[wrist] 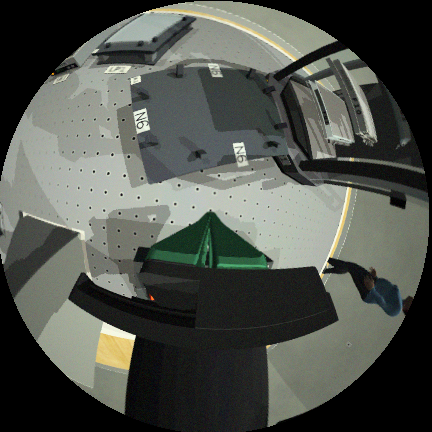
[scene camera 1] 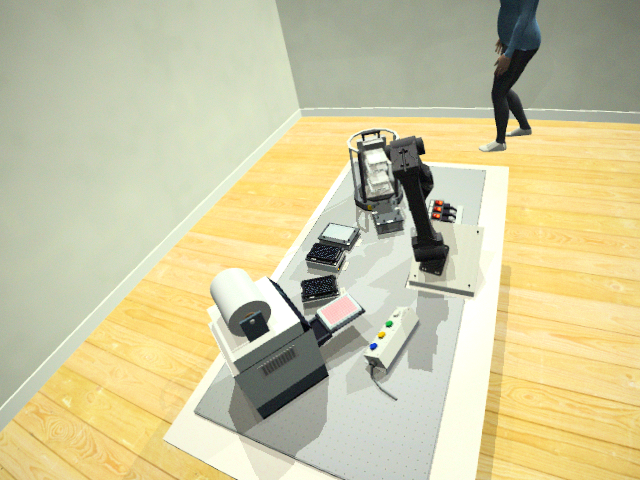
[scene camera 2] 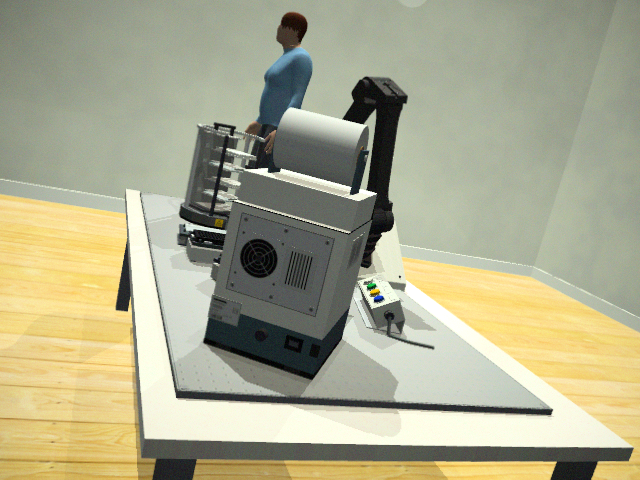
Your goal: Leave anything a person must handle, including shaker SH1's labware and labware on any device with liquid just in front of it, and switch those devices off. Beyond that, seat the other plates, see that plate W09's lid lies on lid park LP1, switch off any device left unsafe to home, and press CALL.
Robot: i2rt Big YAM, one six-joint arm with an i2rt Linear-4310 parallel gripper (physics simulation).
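Places are measured from the arm's base along level axes (x ahead, y left, z up), in centimetres.
Where they show: gripper, fingertip midpoint: [wrist: 209, 217]; arm's base, origin of the base link: [scene camera 1: 434, 258].
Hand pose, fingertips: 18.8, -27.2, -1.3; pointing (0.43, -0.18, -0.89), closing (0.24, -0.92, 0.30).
Each offset is from my fingertips to the centre of the thing, as dx, dy, dz. "pt": to the spot under its first point.
My gripper [wrist: 209, 217] is shut and empty, green fingertips together above the board, between nest N6 @[+10.7, +2.6, -3.2] [wrist: 172, 135] and the arm's base side. Three red-orange switches @[pt -10.5, -6.5, -1.8] [scene camera 1: 437, 209] stand beside the arm's base; the gripper body mostly hides them in the wrist view. Lid park LP1 @[pt +21.0, +20.7, -6.5] [wrist: 127, 54] bears a pale, flat lid-like piece @[+27.1, +20.6, -3.0] [scene camera 1: 339, 233] [wrist: 145, 31]. One dark plate @[+25.3, +36.4, -0.8] [scene camera 1: 325, 253] sits on a device beside LP1, another dark plate @[+18.1, +54.0, -0.8] [scene camera 1: 319, 286] on a device nearer the sealer. A pink plate @[+2.6, +64.8, +5.2] [scene camera 1: 340, 311] lies on the sealer's extended tray. The button box @[-15.3, +63.1, -2.8] [scene camera 1: 391, 338] [scene camera 2: 381, 302] has blue, yellow, green and pale buttons.
A round plate hotel [scene camera 1: 376, 178] [scene camera 2: 222, 175] stands beside N6, its posts close to the gripper's right in the wrist view. The tall sealer @[+14.6, +88.2, +15.8] [scene camera 1: 281, 374] [scene camera 2: 289, 248] carries a white roll. A person in blue [scene camera 1: 518, 31] [scene camera 2: 286, 77] [wrist: 386, 296] stands beyond the table.
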